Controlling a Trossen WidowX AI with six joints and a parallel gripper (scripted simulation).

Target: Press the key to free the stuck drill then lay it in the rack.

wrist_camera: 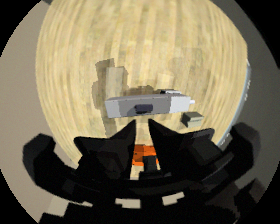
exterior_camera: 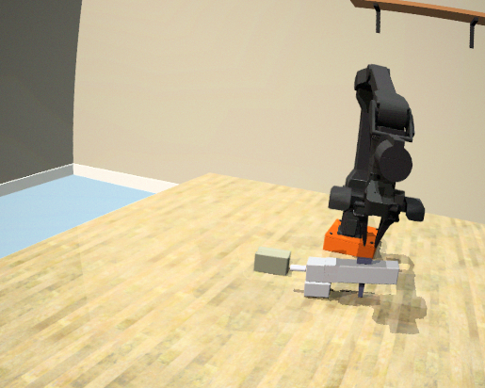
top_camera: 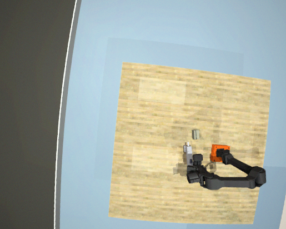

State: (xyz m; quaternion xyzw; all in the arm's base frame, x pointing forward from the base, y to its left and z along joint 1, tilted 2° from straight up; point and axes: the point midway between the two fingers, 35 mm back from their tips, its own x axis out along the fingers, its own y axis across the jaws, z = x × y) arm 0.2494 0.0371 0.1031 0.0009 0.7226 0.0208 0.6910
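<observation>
The thin dark blue key is 10 mm ahead of my gripper tip and 50 mm below it. Also, from my gripper tip: housing: 10 mm ahead, 30 mm to the right, 60 mm below; then grey slatted rack: 60 mm behind, 200 mm to the right, 90 mm below; then drill: 10 mm ahead, 80 mm to the right, 50 mm below.
</observation>
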